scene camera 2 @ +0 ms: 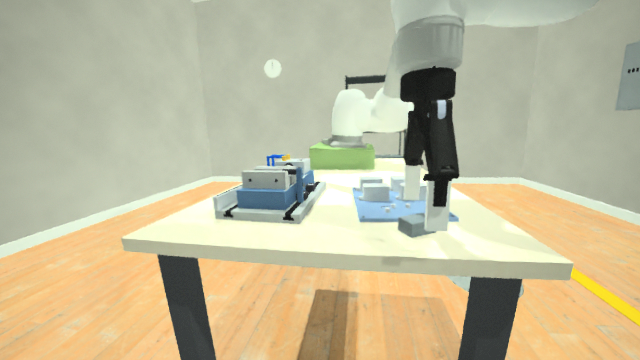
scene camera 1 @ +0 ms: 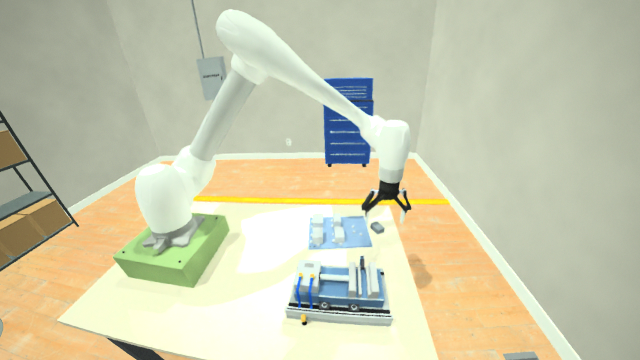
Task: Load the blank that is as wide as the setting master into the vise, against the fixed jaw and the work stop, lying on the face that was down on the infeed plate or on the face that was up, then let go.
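Places are measured from the arm's base along level axes (x ahead, y left, z up), in metres.
Pixels of known places: gripper, fingertip midpoint: (scene camera 2: 421, 211) (scene camera 1: 384, 222); arm's base, origin of the base link: (scene camera 2: 346, 145) (scene camera 1: 176, 231).
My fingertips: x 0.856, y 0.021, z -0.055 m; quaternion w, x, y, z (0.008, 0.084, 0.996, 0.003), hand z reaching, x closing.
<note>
Ahead of a thing's pixels: the offset from my fingertips to its middle. "pt": to the spot under its first point.
The dark grey block @[0.024 m back, 0.006 m left, 0.033 m down] (scene camera 1: 377, 227) (scene camera 2: 412, 225), which looks like the setting master, lies on the table just off the outer edge of the blue infeed plate @[0.193 m back, 0.018 m left, 0.041 m down] (scene camera 1: 354, 244) (scene camera 2: 374, 218). Several light grey blanks, among them one block @[0.199 m back, 0.027 m right, 0.019 m down] (scene camera 1: 339, 235) and another block (scene camera 2: 375, 192), lie on the plate; their widths are hard to compare. My gripper (scene camera 1: 385, 217) (scene camera 2: 425, 212) is wide open and empty, low above the dark block; one finger partly hides it in scene camera 2. The vise @[0.238 m back, 0.266 m right, 0.004 m up] (scene camera 1: 334, 289) (scene camera 2: 265, 198) shows no blank between its jaws. Its outer jaw (scene camera 1: 373, 281) (scene camera 2: 265, 179) is light grey.
A dark upright piece @[pt 0.159 m back, 0.228 m right, 0.051 m up] (scene camera 1: 362, 262) stands by the vise jaws. Blue hoses @[pt 0.324 m back, 0.291 m right, 0.020 m up] (scene camera 1: 311, 292) rise at the vise's inner end. The green robot base (scene camera 1: 200, 260) (scene camera 2: 342, 157) stands at the table's other end. A blue tool cabinet (scene camera 1: 348, 125) stands beyond the table.
</note>
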